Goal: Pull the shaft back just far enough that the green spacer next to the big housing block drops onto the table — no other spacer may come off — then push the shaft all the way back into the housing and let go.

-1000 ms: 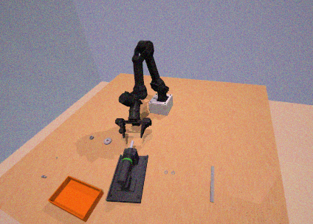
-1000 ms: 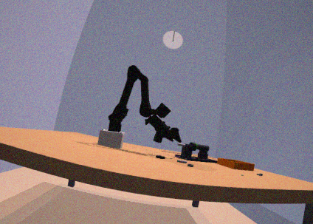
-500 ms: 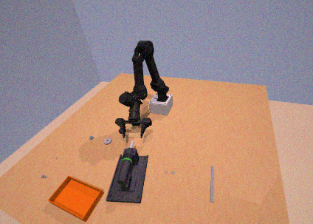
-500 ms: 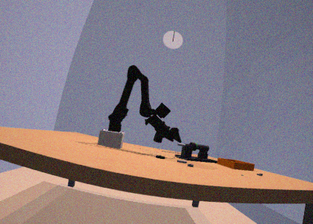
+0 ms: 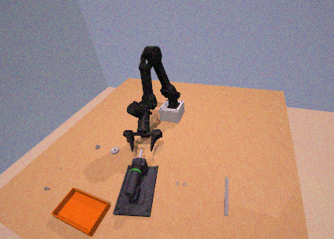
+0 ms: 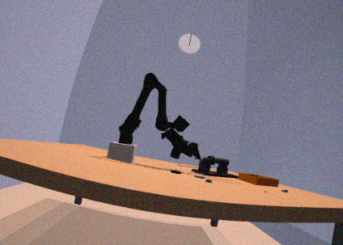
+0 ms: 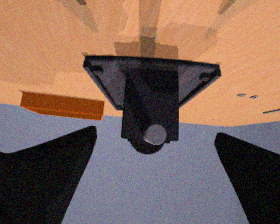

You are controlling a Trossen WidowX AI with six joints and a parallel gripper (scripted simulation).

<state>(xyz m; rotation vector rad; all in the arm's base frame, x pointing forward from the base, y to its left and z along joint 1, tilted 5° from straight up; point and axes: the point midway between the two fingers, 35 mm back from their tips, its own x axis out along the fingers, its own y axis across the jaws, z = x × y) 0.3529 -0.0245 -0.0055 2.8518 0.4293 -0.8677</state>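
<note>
My gripper tip is 60 mm short of the pale shaft and 20 mm to the right of it. The rest, counted from my gripper tip: black washer (110 mm behind, 160 mm to the right, 80 mm below); green spacer (110 mm ahead, 30 mm to the left); dark baseplate (140 mm ahead, 40 mm to the left, 30 mm below).
</note>
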